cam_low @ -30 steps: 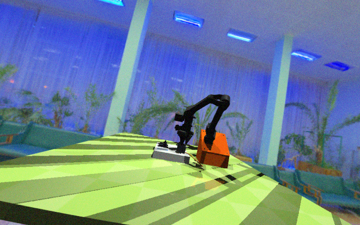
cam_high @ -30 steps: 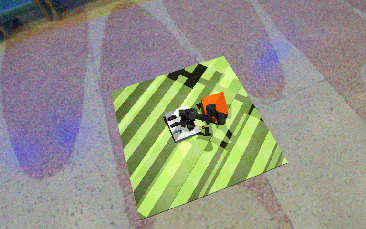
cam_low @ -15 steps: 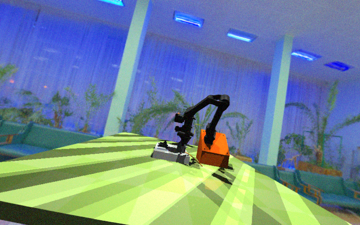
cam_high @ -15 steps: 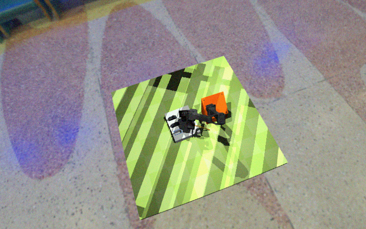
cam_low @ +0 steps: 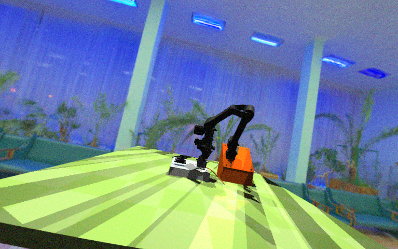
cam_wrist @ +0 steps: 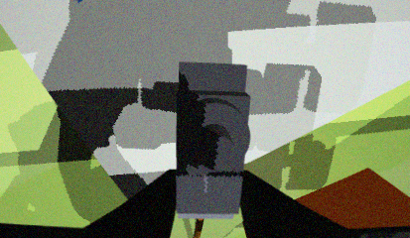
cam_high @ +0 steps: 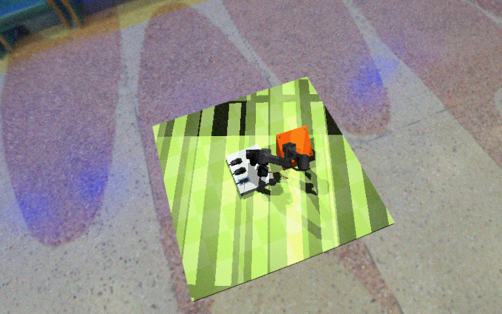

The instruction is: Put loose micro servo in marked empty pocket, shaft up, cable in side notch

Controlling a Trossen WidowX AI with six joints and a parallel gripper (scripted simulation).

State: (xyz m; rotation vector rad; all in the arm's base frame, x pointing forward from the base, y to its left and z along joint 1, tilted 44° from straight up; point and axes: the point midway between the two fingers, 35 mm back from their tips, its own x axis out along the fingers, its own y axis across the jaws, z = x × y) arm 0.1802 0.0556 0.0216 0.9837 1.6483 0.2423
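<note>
My gripper tip is 5 cm short of the white robot deck, 7 cm to the left of it and 8 cm above it.
</note>
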